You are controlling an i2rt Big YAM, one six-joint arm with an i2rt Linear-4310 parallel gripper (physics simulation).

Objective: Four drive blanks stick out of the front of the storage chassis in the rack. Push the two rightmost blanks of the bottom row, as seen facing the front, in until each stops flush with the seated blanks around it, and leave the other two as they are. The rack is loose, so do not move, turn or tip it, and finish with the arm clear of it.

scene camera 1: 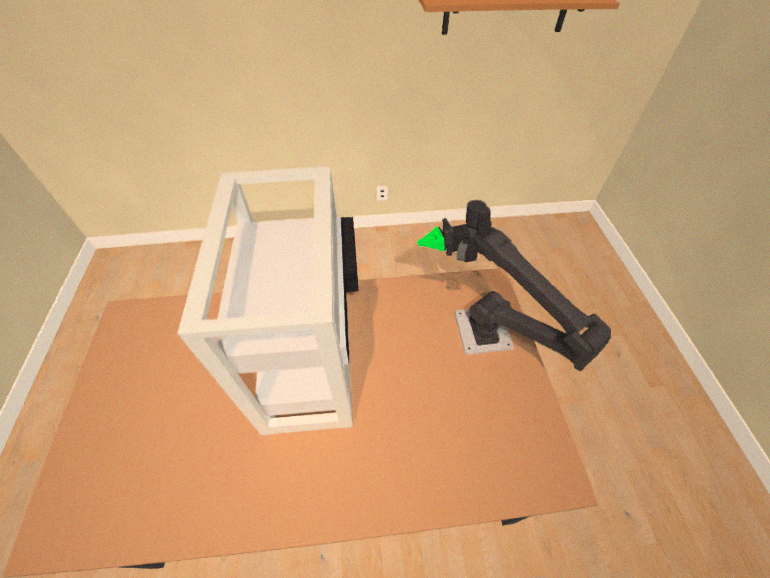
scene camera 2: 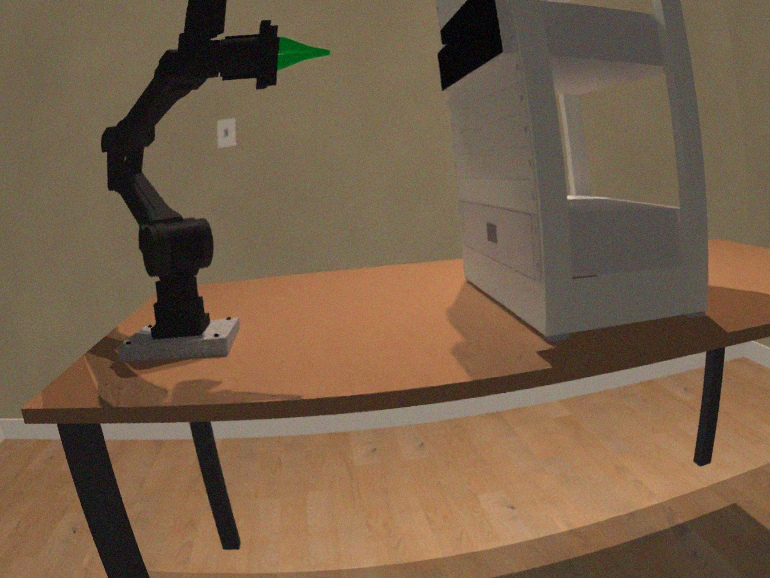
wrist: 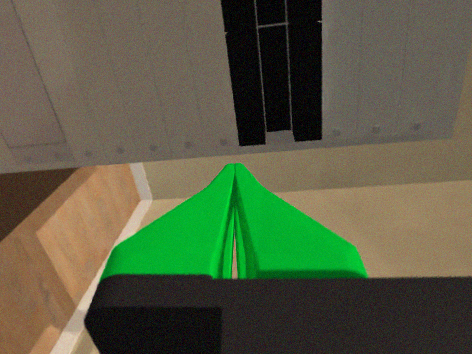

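Seen in the pictures: gripper, fingertip midpoint: (scene camera 1: 417, 243) (scene camera 2: 329, 52) (wrist: 234, 176); arm's base at its link origin: (scene camera 1: 483, 330) (scene camera 2: 181, 330).
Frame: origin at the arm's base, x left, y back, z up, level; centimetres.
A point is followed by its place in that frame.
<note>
The white rack (scene camera 1: 326, 248) @(x 9.0, y -52.0, z 60.9 cm) (scene camera 2: 553, 248) @(x -21.9, y -51.0, z 10.1 cm) (wrist: 150, 100) @(x -14.0, y -49.8, z 26.6 cm) stands upright. The black chassis front (scene camera 1: 350, 255) @(x -2.7, y -46.7, z 45.2 cm) (scene camera 2: 470, 46) @(x -15.2, y -44.7, z 38.2 cm) sticks out high on its front face. In the wrist view it appears as dark bands running up the picture: a left band (wrist: 246, 90) @(x -12.6, y -44.8, z 38.2 cm), a recessed-looking middle band (wrist: 276, 80) @(x -12.9, y -48.3, z 41.1 cm) and a right band (wrist: 306, 80) @(x -12.3, y -44.8, z 43.8 cm). A thin seam crosses the middle band near the top. I cannot tell individual blanks, or how far each stands out. My gripper (scene camera 1: 419, 241) @(x -10.7, y -25.9, z 38.8 cm) (scene camera 2: 328, 52) @(x -10.7, y -25.9, z 38.8 cm) (wrist: 234, 176) @(x -10.7, y -25.9, z 38.8 cm) is shut and empty. Its green tips are in front of the rack, apart from it, near its right side.
The rack stands on the orange-brown table (scene camera 1: 435, 447) @(x 38.4, y -26.9, z -1.9 cm) (scene camera 2: 348, 323) @(x 2.4, y -26.7, z -1.9 cm). The arm's base plate (scene camera 1: 469, 347) @(x 6.5, y -7.4, z 0.2 cm) (scene camera 2: 180, 349) @(x -9.7, y -1.3, z -0.7 cm) is on the table, in front of the rack. A wall shelf (scene camera 1: 522, 4) hangs at the top of scene camera 1. A room wall is beyond the gripper's side of the rack.
</note>
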